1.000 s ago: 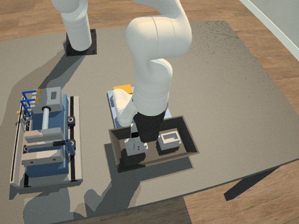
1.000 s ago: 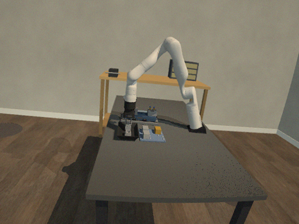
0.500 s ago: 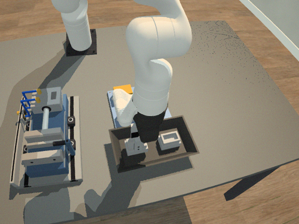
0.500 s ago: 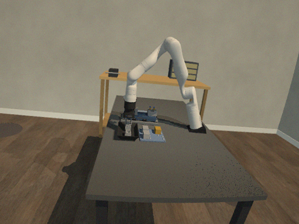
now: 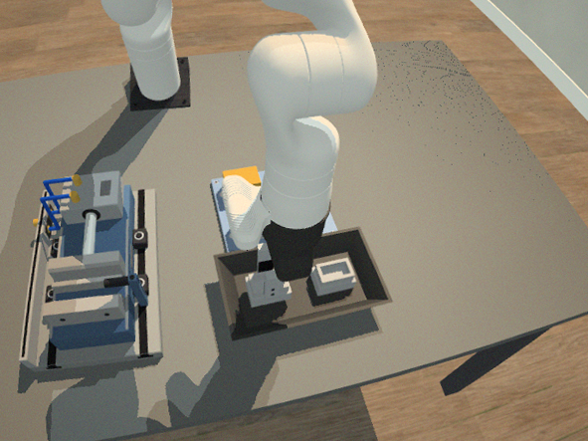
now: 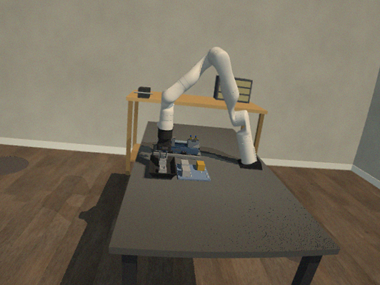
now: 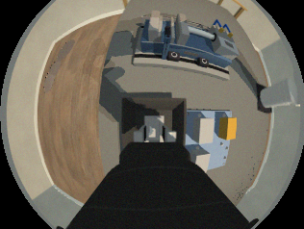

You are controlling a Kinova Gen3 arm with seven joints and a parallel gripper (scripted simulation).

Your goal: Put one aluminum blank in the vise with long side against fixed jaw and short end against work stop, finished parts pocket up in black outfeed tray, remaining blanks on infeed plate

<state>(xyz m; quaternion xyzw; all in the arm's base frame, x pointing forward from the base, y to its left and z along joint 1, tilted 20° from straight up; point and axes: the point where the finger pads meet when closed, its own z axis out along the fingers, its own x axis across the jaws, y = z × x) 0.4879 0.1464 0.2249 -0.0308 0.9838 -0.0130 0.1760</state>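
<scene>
Now: the plain gray blank 120 mm behind my hand and 40 mm below it. Also, from my hand: yellow brass blank 210 mm behind, 10 mm to the right, 40 mm below; then vise 90 mm behind, 250 mm to the right, 30 mm below.
</scene>
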